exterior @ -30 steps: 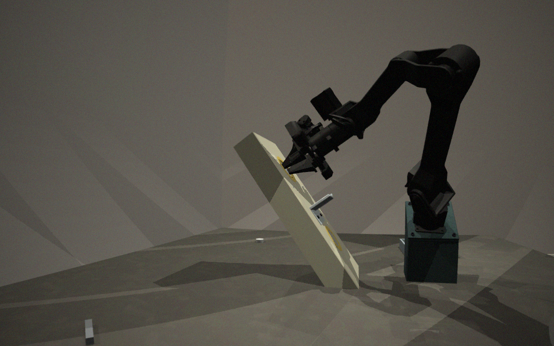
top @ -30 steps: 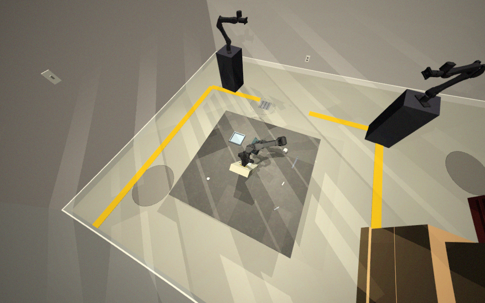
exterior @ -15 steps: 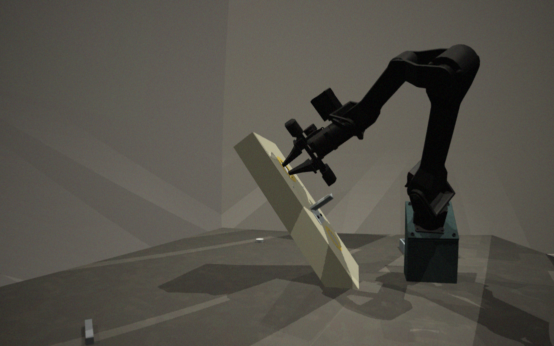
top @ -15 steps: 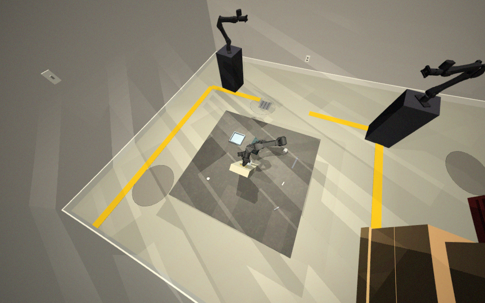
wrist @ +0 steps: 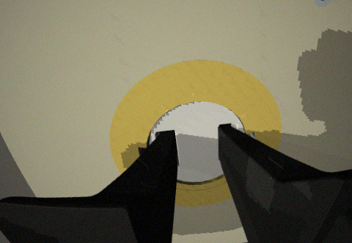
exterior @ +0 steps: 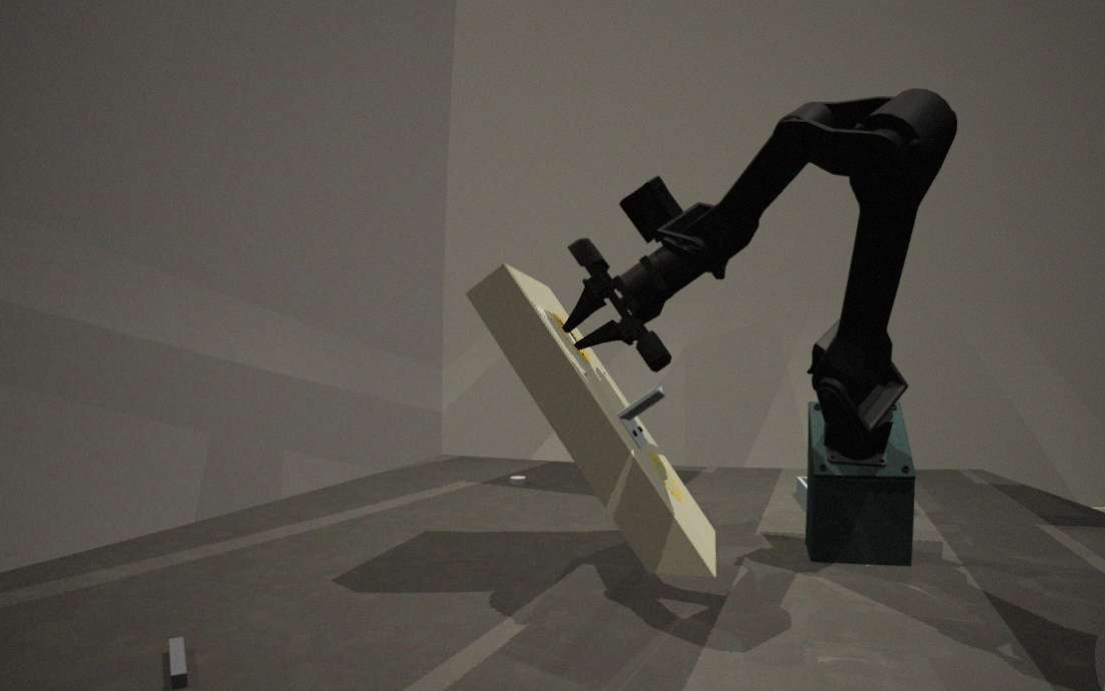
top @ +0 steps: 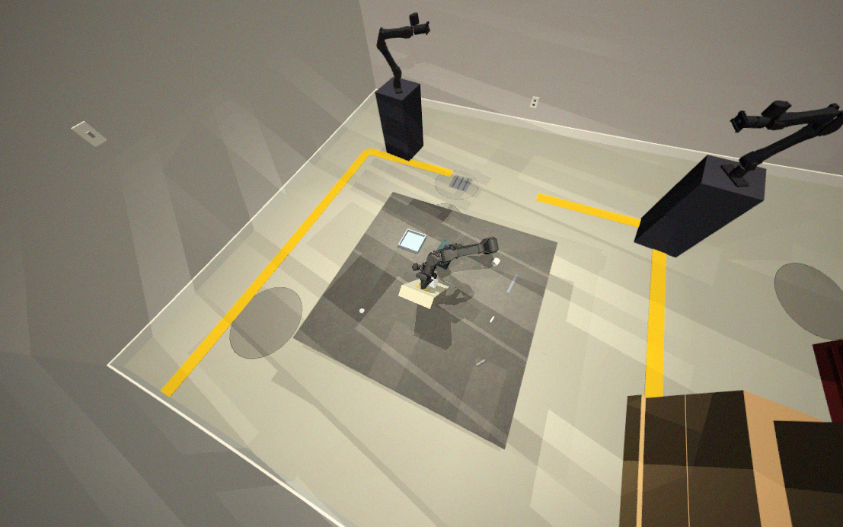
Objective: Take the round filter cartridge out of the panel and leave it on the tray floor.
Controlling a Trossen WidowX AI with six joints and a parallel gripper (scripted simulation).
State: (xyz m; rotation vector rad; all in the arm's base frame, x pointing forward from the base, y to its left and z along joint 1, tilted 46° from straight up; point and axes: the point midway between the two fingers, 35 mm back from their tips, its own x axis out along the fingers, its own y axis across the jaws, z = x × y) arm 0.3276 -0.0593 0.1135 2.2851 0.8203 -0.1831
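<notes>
My gripper tip is now 10 mm short of the round filter cartridge and 10 mm above it. Round my gripper tip: cream service panel (40 mm behind, 80 mm below); tray (380 mm behind, 330 mm to the right, 240 mm below).
</notes>
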